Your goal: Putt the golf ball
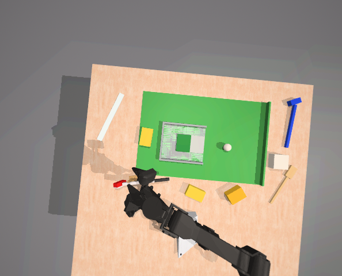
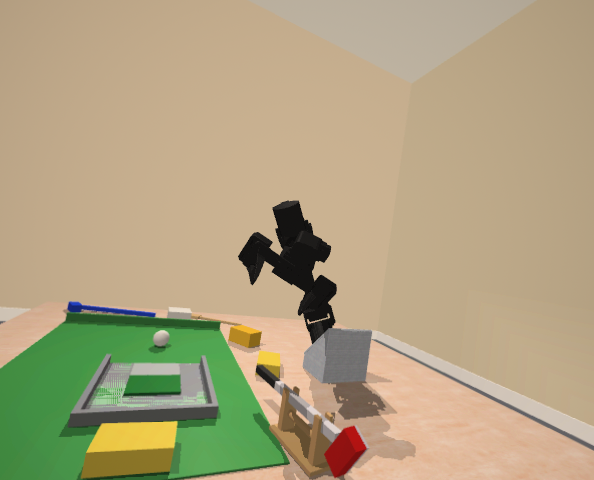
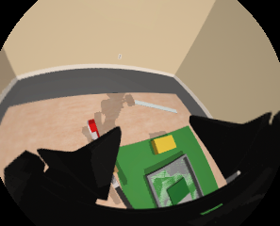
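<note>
Now: the wooden stand 8 cm behind my gripper tip and 20 cm below it. The rest, counted from my gripper tip: white bar (27 cm ahead, 20 cm to the left, 24 cm below); then green mat (19 cm ahead, 34 cm to the right, 24 cm below); then white golf ball (14 cm ahead, 47 cm to the right, 21 cm below).
</note>
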